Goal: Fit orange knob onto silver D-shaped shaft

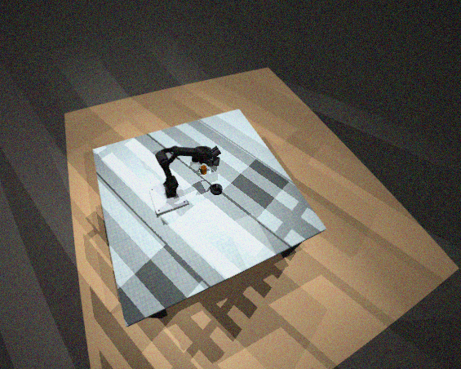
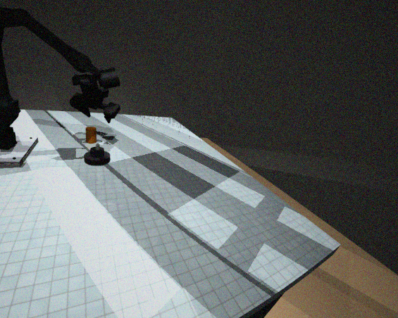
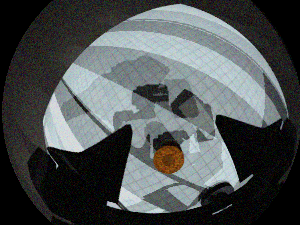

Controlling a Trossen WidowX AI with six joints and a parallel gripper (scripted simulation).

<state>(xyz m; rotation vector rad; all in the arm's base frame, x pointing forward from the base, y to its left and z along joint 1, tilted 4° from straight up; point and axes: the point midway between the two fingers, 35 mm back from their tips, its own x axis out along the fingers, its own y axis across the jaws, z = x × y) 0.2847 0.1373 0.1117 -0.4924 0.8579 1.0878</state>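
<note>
Right now the orange knob is 5 cm below my gripper tip, 4 cm to the right of it and 3 cm behind it. Also, from my gripper tip: dark round pedestal 21 cm to the right, 6 cm below, 1 cm ahead.
</note>
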